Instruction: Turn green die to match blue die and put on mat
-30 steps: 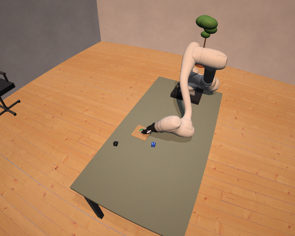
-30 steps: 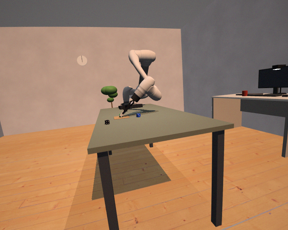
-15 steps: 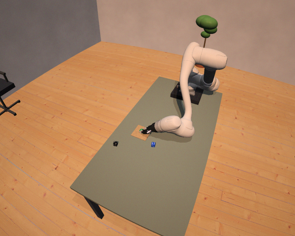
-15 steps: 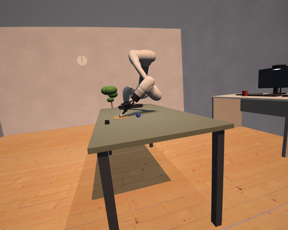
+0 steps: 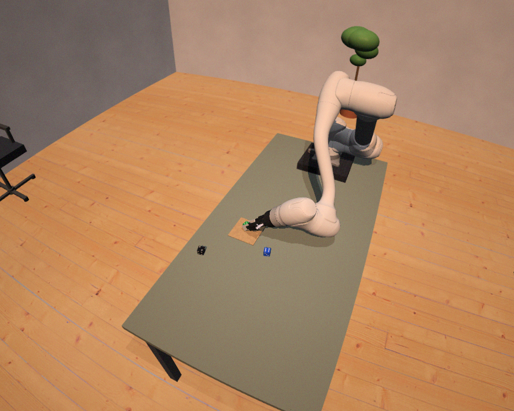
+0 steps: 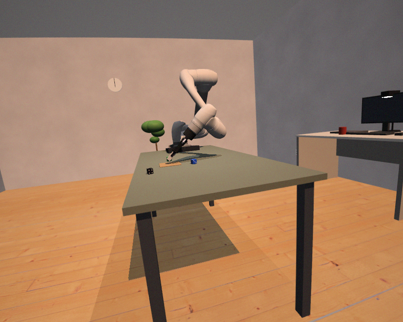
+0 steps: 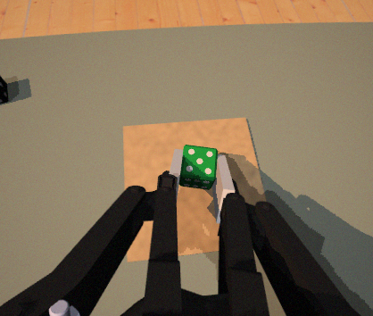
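The tan mat lies 60 mm below my hand, 20 mm to the right of it and 10 mm behind it. From my hand the other things lie so: green die: 20 mm to the right, 20 mm below, 10 mm behind; black die: 200 mm ahead, 170 mm to the right, 40 mm below; blue die: 120 mm to the left, 100 mm ahead, 40 mm below.
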